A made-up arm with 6 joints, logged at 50 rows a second.
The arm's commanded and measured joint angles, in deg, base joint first. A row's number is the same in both.
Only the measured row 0 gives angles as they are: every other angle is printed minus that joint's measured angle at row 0.
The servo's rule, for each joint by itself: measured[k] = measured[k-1] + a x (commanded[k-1-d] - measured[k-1]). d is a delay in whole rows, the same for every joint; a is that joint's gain. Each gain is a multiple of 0.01, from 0.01 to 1. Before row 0 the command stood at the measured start. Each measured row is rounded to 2 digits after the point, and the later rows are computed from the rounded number. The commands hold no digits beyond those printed.
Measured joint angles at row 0: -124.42, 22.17, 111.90, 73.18, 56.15, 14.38
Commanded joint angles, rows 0 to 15: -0.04, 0.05, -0.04, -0.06, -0.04, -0.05; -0.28, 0.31, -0.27, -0.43, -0.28, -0.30; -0.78, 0.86, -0.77, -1.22, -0.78, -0.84; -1.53, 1.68, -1.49, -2.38, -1.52, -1.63; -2.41, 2.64, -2.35, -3.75, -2.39, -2.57; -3.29, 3.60, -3.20, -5.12, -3.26, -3.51; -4.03, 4.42, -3.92, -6.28, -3.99, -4.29; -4.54, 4.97, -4.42, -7.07, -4.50, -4.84; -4.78, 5.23, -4.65, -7.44, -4.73, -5.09; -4.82, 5.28, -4.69, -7.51, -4.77, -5.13; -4.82, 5.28, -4.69, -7.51, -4.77, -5.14; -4.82, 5.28, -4.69, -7.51, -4.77, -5.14; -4.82, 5.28, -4.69, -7.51, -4.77, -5.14; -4.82, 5.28, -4.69, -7.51, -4.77, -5.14; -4.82, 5.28, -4.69, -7.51, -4.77, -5.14; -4.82, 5.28, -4.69, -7.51, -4.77, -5.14
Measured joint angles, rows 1 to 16: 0.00, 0.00, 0.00, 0.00, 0.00, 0.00; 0.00, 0.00, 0.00, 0.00, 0.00, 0.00; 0.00, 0.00, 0.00, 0.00, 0.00, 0.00; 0.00, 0.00, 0.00, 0.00, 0.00, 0.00; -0.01, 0.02, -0.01, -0.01, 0.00, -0.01; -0.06, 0.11, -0.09, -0.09, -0.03, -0.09; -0.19, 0.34, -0.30, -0.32, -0.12, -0.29; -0.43, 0.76, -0.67, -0.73, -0.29, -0.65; -0.79, 1.34, -1.19, -1.33, -0.54, -1.17; -1.24, 2.04, -1.81, -2.09, -0.87, -1.80; -1.74, 2.78, -2.46, -2.93, -1.24, -2.47; -2.24, 3.46, -3.07, -3.76, -1.63, -3.11; -2.70, 4.01, -3.56, -4.50, -2.00, -3.64; -3.08, 4.40, -3.91, -5.10, -2.33, -4.04; -3.39, 4.67, -4.15, -5.58, -2.62, -4.34; -3.65, 4.86, -4.32, -5.97, -2.88, -4.56
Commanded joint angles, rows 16 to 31: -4.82, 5.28, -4.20, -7.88, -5.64, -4.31; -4.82, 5.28, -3.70, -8.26, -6.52, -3.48; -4.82, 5.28, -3.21, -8.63, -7.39, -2.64; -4.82, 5.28, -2.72, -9.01, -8.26, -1.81; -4.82, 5.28, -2.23, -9.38, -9.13, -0.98; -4.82, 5.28, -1.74, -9.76, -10.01, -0.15; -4.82, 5.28, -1.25, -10.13, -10.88, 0.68; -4.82, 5.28, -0.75, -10.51, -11.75, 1.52; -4.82, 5.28, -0.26, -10.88, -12.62, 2.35; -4.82, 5.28, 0.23, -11.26, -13.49, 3.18; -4.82, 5.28, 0.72, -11.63, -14.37, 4.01; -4.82, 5.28, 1.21, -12.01, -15.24, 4.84; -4.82, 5.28, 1.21, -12.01, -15.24, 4.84; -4.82, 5.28, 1.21, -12.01, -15.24, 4.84; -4.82, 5.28, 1.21, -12.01, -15.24, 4.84; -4.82, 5.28, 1.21, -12.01, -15.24, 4.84
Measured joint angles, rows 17 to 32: -3.86, 4.99, -4.43, -6.28, -3.11, -4.72; -4.03, 5.08, -4.51, -6.53, -3.31, -4.83; -4.17, 5.14, -4.57, -6.73, -3.49, -4.91; -4.29, 5.18, -4.61, -6.89, -3.64, -4.97; -4.39, 5.21, -4.48, -7.09, -3.88, -4.79; -4.47, 5.23, -4.24, -7.32, -4.20, -4.44; -4.53, 5.25, -3.92, -7.58, -4.58, -3.95; -4.58, 5.26, -3.55, -7.87, -5.02, -3.37; -4.62, 5.27, -3.14, -8.17, -5.51, -2.72; -4.66, 5.27, -2.71, -8.49, -6.05, -2.03; -4.69, 5.27, -2.26, -8.82, -6.63, -1.30; -4.71, 5.27, -1.79, -9.16, -7.24, -0.54; -4.73, 5.27, -1.32, -9.50, -7.89, 0.24; -4.75, 5.27, -0.84, -9.85, -8.56, 1.03; -4.76, 5.27, -0.36, -10.21, -9.26, 1.83; -4.77, 5.27, 0.13, -10.57, -9.98, 2.64
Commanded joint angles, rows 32 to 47: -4.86, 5.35, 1.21, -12.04, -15.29, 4.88; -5.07, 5.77, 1.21, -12.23, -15.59, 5.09; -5.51, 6.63, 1.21, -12.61, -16.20, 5.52; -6.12, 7.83, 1.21, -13.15, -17.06, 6.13; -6.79, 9.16, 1.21, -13.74, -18.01, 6.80; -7.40, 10.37, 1.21, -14.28, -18.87, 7.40; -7.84, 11.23, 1.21, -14.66, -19.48, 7.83; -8.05, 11.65, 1.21, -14.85, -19.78, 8.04; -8.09, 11.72, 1.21, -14.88, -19.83, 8.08; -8.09, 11.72, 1.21, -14.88, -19.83, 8.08; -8.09, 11.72, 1.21, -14.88, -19.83, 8.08; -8.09, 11.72, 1.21, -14.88, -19.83, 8.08; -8.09, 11.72, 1.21, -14.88, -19.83, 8.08; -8.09, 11.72, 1.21, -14.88, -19.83, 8.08; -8.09, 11.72, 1.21, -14.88, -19.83, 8.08; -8.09, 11.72, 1.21, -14.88, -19.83, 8.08
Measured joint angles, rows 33 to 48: -4.78, 5.27, 0.46, -10.86, -10.61, 3.23; -4.79, 5.27, 0.69, -11.09, -11.17, 3.66; -4.80, 5.27, 0.85, -11.27, -11.66, 3.98; -4.80, 5.27, 0.96, -11.42, -12.09, 4.21; -4.81, 5.29, 1.04, -11.54, -12.47, 4.39; -4.86, 5.44, 1.09, -11.68, -12.84, 4.58; -4.98, 5.81, 1.13, -11.87, -13.24, 4.83; -5.19, 6.44, 1.15, -12.13, -13.70, 5.18; -5.48, 7.28, 1.17, -12.45, -14.22, 5.62; -5.83, 8.24, 1.18, -12.82, -14.78, 6.10; -6.19, 9.17, 1.19, -13.19, -15.34, 6.57; -6.52, 9.94, 1.20, -13.52, -15.87, 6.97; -6.80, 10.49, 1.20, -13.79, -16.35, 7.27; -7.03, 10.87, 1.20, -14.01, -16.77, 7.49; -7.22, 11.13, 1.20, -14.18, -17.14, 7.65; -7.38, 11.31, 1.20, -14.32, -17.46, 7.77
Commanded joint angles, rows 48 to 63: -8.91, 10.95, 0.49, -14.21, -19.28, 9.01; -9.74, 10.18, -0.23, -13.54, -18.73, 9.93; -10.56, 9.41, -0.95, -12.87, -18.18, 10.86; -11.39, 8.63, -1.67, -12.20, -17.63, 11.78; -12.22, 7.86, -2.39, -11.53, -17.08, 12.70; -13.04, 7.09, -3.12, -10.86, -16.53, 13.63; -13.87, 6.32, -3.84, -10.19, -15.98, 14.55; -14.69, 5.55, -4.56, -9.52, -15.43, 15.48; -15.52, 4.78, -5.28, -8.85, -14.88, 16.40; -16.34, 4.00, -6.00, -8.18, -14.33, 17.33; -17.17, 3.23, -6.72, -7.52, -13.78, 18.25; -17.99, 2.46, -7.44, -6.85, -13.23, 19.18; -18.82, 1.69, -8.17, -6.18, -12.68, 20.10; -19.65, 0.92, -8.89, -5.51, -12.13, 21.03; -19.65, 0.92, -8.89, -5.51, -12.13, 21.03; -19.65, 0.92, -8.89, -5.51, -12.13, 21.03
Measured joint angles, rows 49 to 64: -7.51, 11.44, 1.20, -14.43, -17.74, 7.85; -7.61, 11.53, 1.20, -14.52, -17.99, 7.91; -7.70, 11.59, 1.20, -14.59, -18.21, 7.96; -7.77, 11.63, 1.20, -14.65, -18.40, 7.99; -7.98, 11.42, 0.98, -14.56, -18.51, 8.27; -8.30, 11.04, 0.60, -14.36, -18.54, 8.72; -8.71, 10.53, 0.12, -14.06, -18.50, 9.30; -9.19, 9.94, -0.43, -13.69, -18.40, 9.97; -9.74, 9.30, -1.04, -13.26, -18.24, 10.71; -10.33, 8.61, -1.68, -12.78, -18.03, 11.50; -10.97, 7.90, -2.35, -12.26, -17.78, 12.32; -11.64, 7.17, -3.04, -11.71, -17.50, 13.17; -12.34, 6.43, -3.73, -11.14, -17.19, 14.04; -13.06, 5.68, -4.43, -10.55, -16.85, 14.93; -13.80, 4.92, -5.14, -9.94, -16.48, 15.83; -14.55, 4.16, -5.85, -9.32, -16.09, 16.73
